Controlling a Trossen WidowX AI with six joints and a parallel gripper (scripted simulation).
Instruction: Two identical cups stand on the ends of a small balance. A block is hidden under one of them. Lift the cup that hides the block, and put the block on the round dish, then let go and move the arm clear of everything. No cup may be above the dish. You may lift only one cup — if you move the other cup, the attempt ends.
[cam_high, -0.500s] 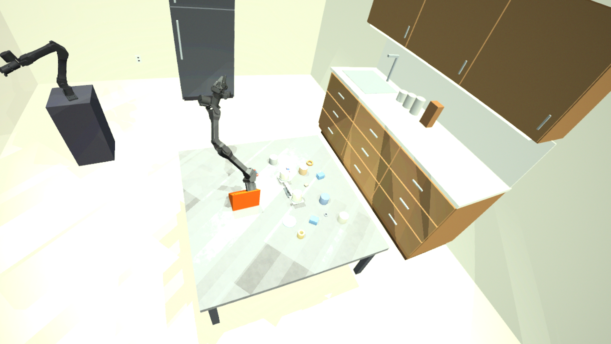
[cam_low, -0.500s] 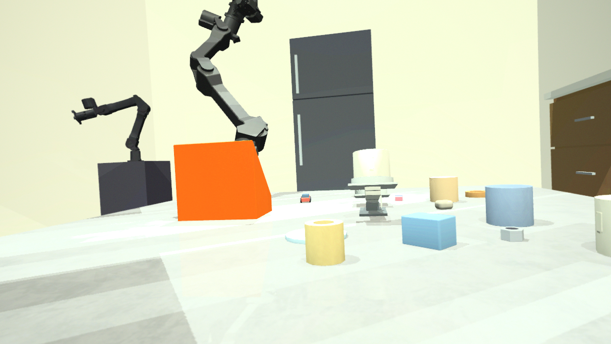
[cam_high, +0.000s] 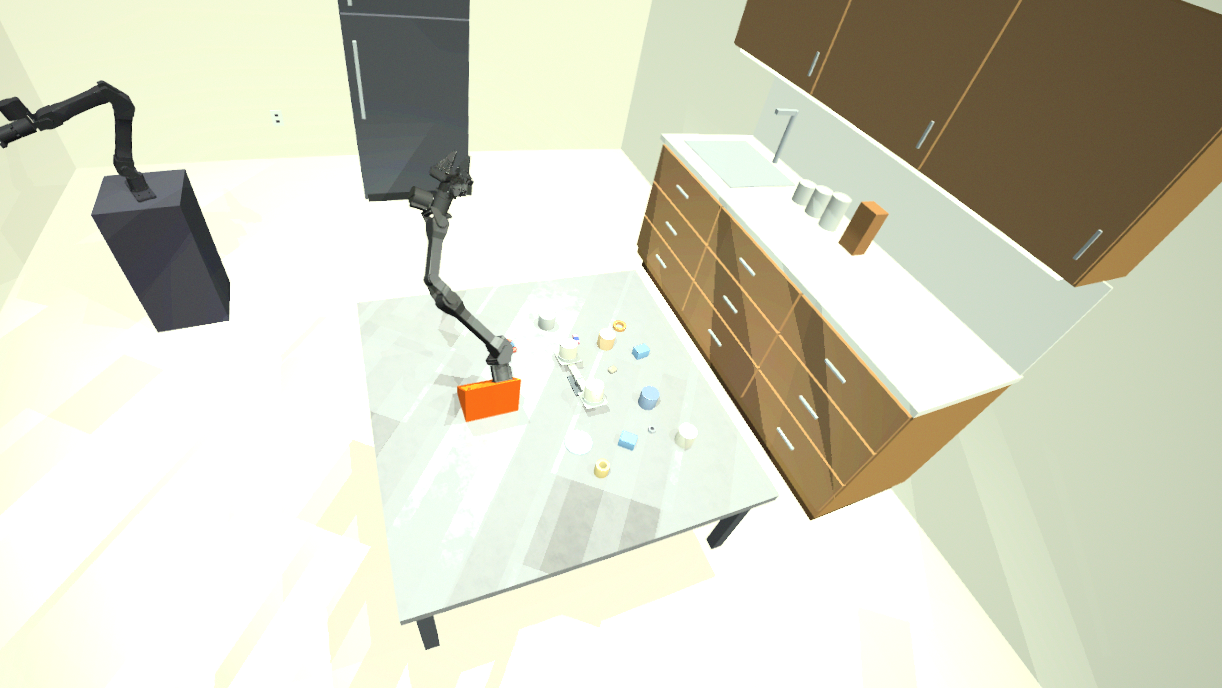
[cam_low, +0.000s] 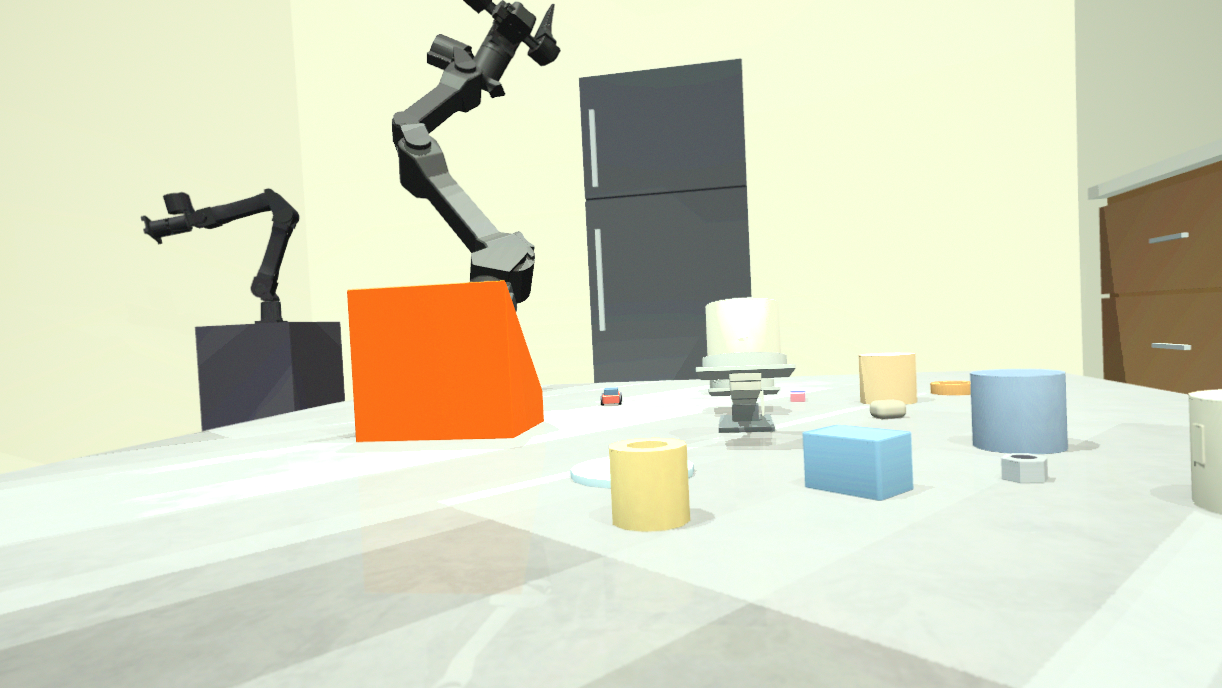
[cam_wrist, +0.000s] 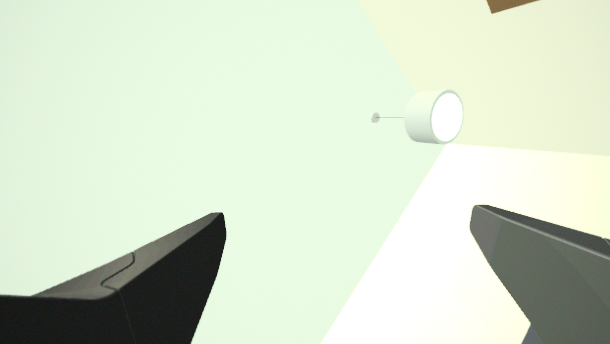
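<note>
Now: gripper tip 33 cm short of the pale block, 34 cm to the left of it and 70 cm above it. The rest, counted from my gripper tip: tan cylinder (51 cm ahead, 29 cm to the right, 71 cm below); then pink-blue block (41 cm ahead, 24 cm to the right, 74 cm below); then balance (32 cm ahead, 47 cm to the right, 71 cm below).
</note>
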